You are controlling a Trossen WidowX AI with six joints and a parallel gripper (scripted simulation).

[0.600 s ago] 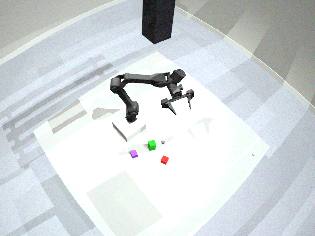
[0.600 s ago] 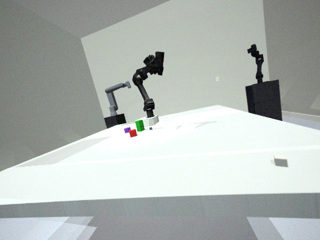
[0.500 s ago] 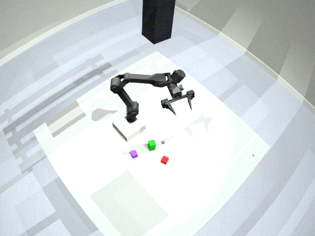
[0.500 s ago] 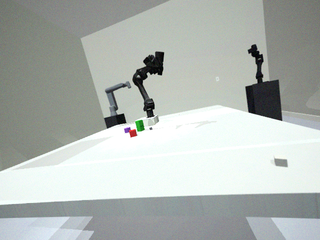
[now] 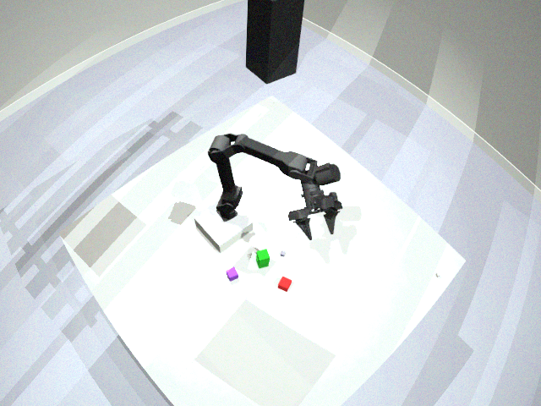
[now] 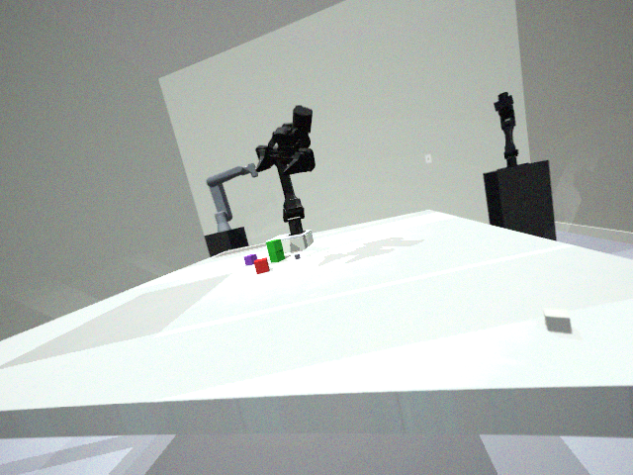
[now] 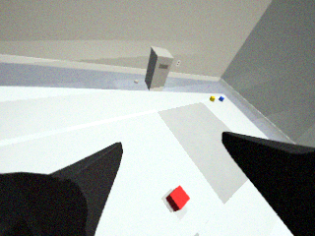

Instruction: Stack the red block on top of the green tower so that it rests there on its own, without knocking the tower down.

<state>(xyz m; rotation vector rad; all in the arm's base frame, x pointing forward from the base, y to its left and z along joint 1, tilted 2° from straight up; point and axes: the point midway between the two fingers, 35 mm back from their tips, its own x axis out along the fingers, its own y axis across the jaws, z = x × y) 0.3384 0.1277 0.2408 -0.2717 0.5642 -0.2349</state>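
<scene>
Now: the red block 260 mm below my gripper tip, 110 mm to the right of it and 10 mm behind it.
</scene>
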